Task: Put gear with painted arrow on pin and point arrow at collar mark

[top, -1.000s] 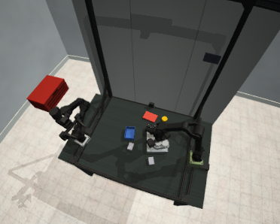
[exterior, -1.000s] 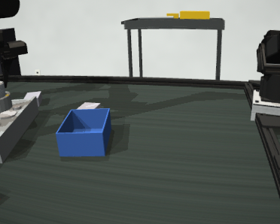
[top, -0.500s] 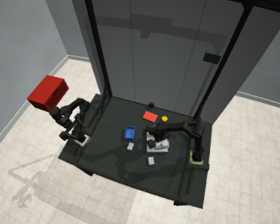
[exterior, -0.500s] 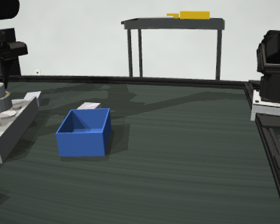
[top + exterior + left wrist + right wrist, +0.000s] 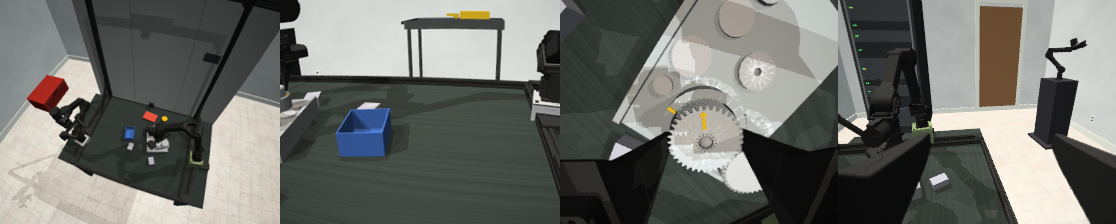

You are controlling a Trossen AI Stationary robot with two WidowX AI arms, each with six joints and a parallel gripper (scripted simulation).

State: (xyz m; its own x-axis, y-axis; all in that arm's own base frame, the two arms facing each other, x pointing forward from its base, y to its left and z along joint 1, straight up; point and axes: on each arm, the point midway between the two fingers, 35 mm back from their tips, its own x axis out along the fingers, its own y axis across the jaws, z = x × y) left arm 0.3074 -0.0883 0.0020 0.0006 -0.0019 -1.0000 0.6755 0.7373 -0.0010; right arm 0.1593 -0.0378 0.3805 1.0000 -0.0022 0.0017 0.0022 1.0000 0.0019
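My left hand is 1 cm short of the yellow mark, 4 cm to the left of it and 4 cm above it. Round my left hand: blue bin 7 cm behind, 25 cm to the right, 10 cm below; then yellow disc 28 cm behind, 3 cm to the left, 10 cm below; then fixed gear 1 cm behind, 6 cm to the left, 6 cm below.
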